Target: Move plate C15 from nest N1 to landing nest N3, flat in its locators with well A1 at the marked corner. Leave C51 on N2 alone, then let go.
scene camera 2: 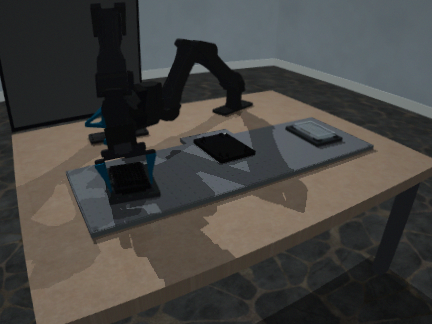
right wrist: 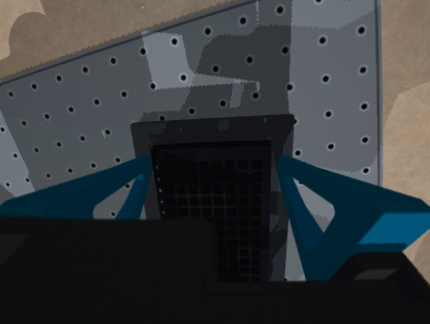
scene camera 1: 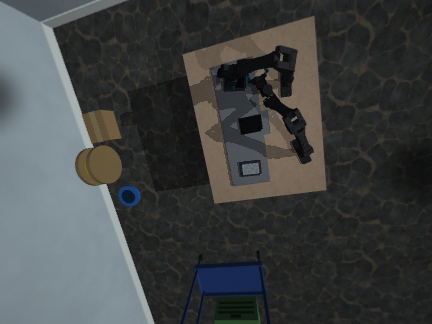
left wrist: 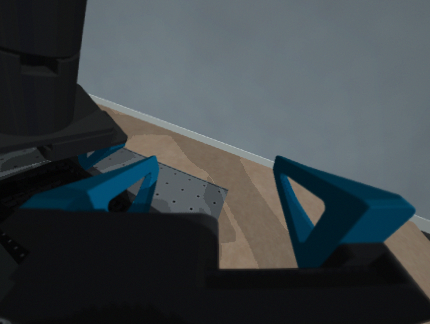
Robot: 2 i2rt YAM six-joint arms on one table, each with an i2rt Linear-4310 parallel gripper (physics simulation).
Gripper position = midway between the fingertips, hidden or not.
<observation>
My left gripper [left wrist: 215,162] is open and holds nothing. Also in view: a black grid tray [scene camera 2: 129,178]. Also in view: my right gripper [scene camera 2: 131,188].
The black grid tray also shows in the right wrist view [right wrist: 228,183] and in the left wrist view [left wrist: 54,174]. My right gripper also shows in the right wrist view [right wrist: 214,162] and in the left wrist view [left wrist: 34,182].
</observation>
